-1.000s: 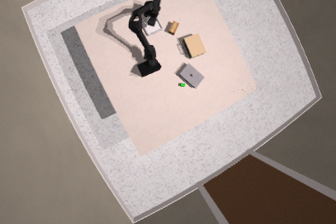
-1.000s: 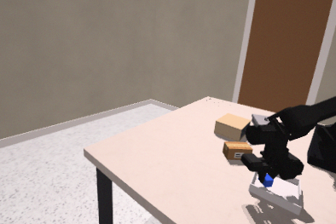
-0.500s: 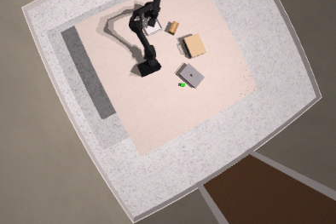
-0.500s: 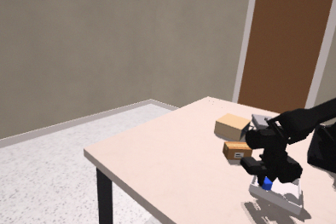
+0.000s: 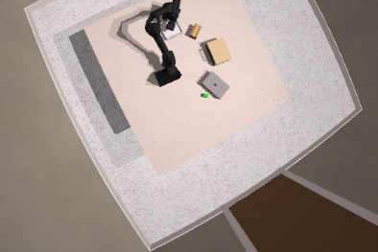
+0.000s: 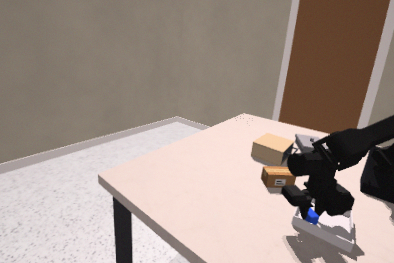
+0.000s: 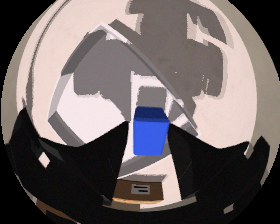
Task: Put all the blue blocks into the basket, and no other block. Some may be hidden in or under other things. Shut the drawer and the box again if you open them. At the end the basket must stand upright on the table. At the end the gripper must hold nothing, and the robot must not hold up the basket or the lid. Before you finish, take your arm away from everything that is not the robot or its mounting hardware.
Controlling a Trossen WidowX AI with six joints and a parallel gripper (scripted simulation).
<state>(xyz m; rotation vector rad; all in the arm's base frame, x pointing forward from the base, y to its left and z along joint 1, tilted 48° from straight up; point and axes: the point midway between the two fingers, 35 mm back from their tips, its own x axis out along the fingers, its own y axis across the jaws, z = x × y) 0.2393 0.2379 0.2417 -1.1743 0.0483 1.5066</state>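
The grey basket is 4 cm behind my hand, 3 cm to the right of it and 4 cm below it. Also, from my hand: tan drawer unit (18 cm ahead, 39 cm to the right, 1 cm below); then cardboard box (11 cm ahead, 15 cm to the right, 1 cm below); then red block (9 cm ahead, 17 cm to the right, 4 cm below).
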